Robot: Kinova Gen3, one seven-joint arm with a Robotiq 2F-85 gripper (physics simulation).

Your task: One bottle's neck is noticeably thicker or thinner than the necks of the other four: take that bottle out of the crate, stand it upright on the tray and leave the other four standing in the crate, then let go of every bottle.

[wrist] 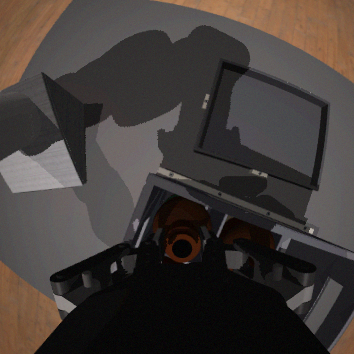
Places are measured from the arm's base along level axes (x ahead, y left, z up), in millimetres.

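Pixels of known places: gripper, between the fingertips: (181, 236); arm's base, origin of its link: (19, 118).
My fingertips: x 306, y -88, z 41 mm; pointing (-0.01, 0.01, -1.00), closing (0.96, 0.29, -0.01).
For each thing: its top centre in the pictures, then the offset to it from my fingertips. "pt": a spot on its surface instead. Level surfaces: height alone.
- dark crate, a spot on its surface: (142, 204) pt dz +40, dx -38, dy +30 mm
- second orange-brown bottle, centre of its top: (271, 272) dz +28, dx +88, dy -8 mm
- dark rectangular tray, a spot on its surface: (212, 106) pt dz -130, dx +9, dy +203 mm
- light metal strip, a spot on its surface: (220, 193) pt dz -105, dx +53, dy +49 mm
- grey round table, height of its surface: dz -135 mm
An orange-brown bottle (186, 213) stands in the left corner compartment of the dark crate (142, 204), its round open mouth facing the camera. My gripper (181, 236) is shut on this bottle's neck, one finger on each side. A second orange-brown bottle (241, 231) stands in the compartment to its right, partly hidden by the right finger. The other bottles are hidden or out of view, so the necks cannot be compared here. The dark rectangular tray (212, 106) lies beyond the crate, at the upper right, with no bottle on it.
A grey box-like block (69, 130) with a dark side stands at the left. A light metal strip (220, 193) runs along the crate's far edge, between crate and tray. The grey round table (280, 65) carries the arm's shadows, and wooden floor (20, 25) shows beyond it.
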